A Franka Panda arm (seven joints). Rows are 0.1 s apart.
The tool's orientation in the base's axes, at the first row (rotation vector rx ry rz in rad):
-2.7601, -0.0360, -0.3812
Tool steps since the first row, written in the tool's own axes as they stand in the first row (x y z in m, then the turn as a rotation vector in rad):
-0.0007, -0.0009, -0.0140, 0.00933, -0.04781, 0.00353
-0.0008, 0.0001, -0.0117, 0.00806, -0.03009, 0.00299
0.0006, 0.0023, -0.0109, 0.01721, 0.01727, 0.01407
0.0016, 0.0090, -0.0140, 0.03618, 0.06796, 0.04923
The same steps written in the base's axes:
-0.0044, -0.0040, 0.0127, 0.00644, 0.04583, 0.01561
-0.0038, -0.0041, 0.0103, 0.00636, 0.02906, 0.00972
-0.0021, -0.0060, 0.0092, 0.02146, -0.01169, -0.01397
-0.0014, -0.0133, 0.0100, 0.05248, -0.04740, -0.05788

